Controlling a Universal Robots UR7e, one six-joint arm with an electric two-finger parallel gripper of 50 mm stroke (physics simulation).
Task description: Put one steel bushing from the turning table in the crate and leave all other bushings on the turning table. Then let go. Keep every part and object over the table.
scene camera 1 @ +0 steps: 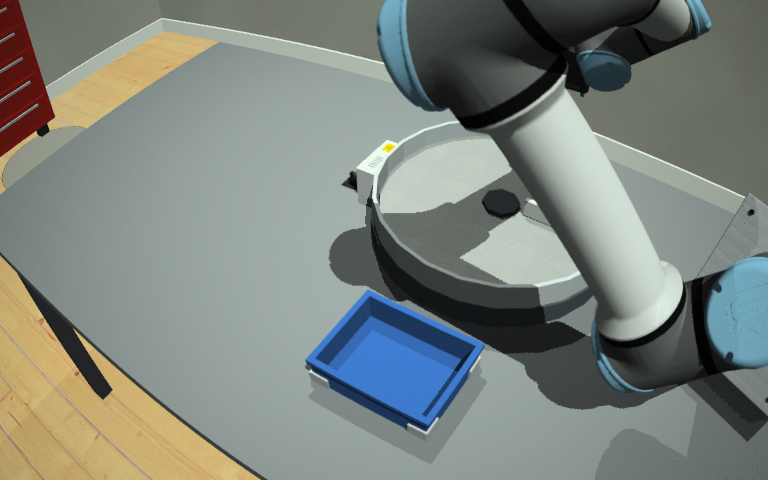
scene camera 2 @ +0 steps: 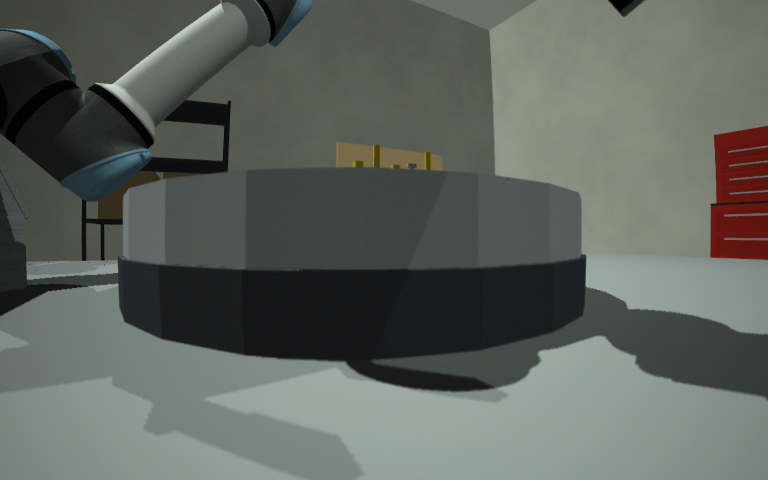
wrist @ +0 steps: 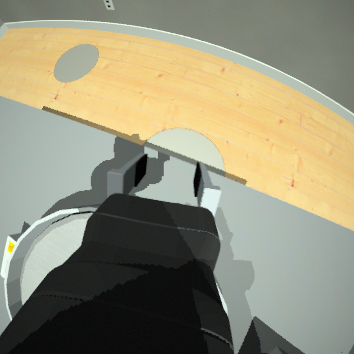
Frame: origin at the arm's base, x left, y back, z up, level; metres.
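Seen in the pictures: gripper, fingertip midpoint: (scene camera 1: 568, 88) (wrist: 170, 167).
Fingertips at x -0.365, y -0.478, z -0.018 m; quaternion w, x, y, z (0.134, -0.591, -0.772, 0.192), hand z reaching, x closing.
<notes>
Pixels of each thing's top centre, then the offset from my fingertips to it. "spot": a spot on its surface instead.
- blue crate, top centre: (scene camera 1: 396, 353) dx +0.623, dy +0.021, dz -0.106 m
- dark hub, top centre: (scene camera 1: 501, 201) dx +0.285, dy -0.003, dz -0.095 m
- pale divider, surface spot: (scene camera 1: 532, 209) spot: dx +0.285, dy +0.054, dz -0.083 m
- white box, surface spot: (scene camera 1: 370, 166) spot: dx +0.332, dy -0.235, dz -0.098 m
The blue crate (scene camera 1: 416, 332) stands in front of the turning table, with no part visible inside it. The turning table (scene camera 1: 481, 297) (scene camera 2: 362, 220) (wrist: 15, 290) has a pale round plate inside a grey wall. A dark hub (scene camera 1: 500, 203) and part of a pale divider (scene camera 1: 532, 209) show on it. The arm covers its right side in scene camera 1, and the wall hides its top in scene camera 2. No steel bushing shows in these views. My gripper (wrist: 170, 167) is open and empty, high up, appearing beyond the turning table's wall near the table's far edge in the wrist view.
The white forearm (scene camera 1: 589, 198) (scene camera 2: 186, 62) crosses above the turning table. A white box (scene camera 1: 370, 166) with a yellow label is fixed to its wall. The crate has white corner holders. A red drawer cabinet (scene camera 1: 19, 84) (scene camera 2: 741, 181) stands off the table.
</notes>
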